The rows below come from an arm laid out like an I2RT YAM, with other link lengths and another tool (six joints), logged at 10 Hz.
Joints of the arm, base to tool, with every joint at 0 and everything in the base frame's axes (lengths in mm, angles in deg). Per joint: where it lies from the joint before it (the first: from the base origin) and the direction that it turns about. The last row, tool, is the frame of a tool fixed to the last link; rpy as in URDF.
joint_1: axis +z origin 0 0 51
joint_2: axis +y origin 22 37.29 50.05
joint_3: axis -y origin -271.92 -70.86 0
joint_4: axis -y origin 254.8 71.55 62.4
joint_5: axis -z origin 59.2 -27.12 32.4
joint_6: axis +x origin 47.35 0 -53.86
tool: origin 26 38 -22 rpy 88.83 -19.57 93.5
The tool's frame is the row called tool.
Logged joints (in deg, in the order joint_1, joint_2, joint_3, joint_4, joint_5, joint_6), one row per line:
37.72, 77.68, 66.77, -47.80, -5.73, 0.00
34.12, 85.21, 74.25, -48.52, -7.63, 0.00
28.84, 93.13, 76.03, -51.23, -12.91, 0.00
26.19, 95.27, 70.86, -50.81, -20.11, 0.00
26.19, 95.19, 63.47, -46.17, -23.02, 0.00
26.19, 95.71, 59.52, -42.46, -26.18, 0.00
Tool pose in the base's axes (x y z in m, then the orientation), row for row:
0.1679, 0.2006, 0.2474, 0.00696, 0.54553, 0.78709, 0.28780
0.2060, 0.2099, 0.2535, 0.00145, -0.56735, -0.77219, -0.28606
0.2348, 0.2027, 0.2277, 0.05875, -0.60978, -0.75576, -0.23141
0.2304, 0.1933, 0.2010, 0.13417, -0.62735, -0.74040, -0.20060
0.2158, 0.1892, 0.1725, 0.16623, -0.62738, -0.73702, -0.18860
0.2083, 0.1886, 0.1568, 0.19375, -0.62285, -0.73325, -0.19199
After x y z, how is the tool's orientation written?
As a quaternion, w x y z.
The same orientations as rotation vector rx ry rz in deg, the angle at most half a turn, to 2 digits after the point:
97.76, 141.05, 51.58
-102.03, -138.87, -51.44
-105.84, -131.17, -40.16
-104.19, -122.97, -33.32
-102.35, -120.23, -30.77
-100.09, -117.83, -30.85

